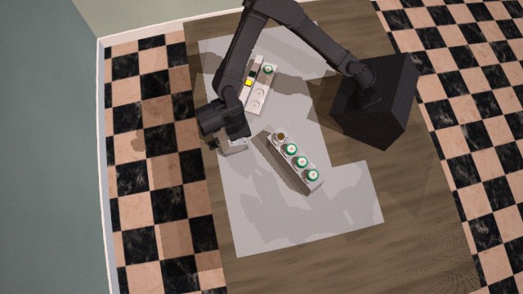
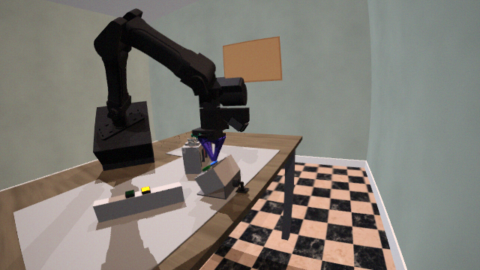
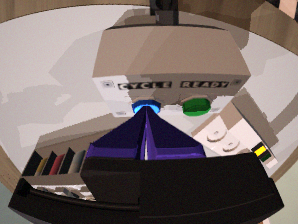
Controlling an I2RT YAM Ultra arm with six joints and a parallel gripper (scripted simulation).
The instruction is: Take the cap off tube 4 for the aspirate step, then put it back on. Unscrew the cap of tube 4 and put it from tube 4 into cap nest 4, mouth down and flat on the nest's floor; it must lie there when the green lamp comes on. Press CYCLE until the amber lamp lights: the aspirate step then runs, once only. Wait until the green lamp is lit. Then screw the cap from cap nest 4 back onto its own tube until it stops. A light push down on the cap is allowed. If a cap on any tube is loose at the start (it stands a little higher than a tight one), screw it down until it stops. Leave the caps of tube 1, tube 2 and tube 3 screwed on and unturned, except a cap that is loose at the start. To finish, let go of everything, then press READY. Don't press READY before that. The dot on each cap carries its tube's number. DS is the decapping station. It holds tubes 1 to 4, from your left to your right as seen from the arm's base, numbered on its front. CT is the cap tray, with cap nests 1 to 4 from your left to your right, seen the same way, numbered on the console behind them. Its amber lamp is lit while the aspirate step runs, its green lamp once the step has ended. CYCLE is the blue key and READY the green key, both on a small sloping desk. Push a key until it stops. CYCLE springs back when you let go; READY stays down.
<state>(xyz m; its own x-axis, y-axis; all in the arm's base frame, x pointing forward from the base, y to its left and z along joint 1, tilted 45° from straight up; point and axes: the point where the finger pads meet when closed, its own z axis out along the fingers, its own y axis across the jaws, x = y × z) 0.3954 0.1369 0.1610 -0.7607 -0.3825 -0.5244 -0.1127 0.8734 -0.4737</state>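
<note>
Right now the blue cycle key is 2 cm below my hand. The rest, counted from my hand: cap 3: 15 cm behind, 9 cm to the left, 4 cm above; cap 2: 18 cm behind, 14 cm to the left, 3 cm above; green ready key: 4 cm to the right, 1 cm below, 1 cm ahead.
</note>
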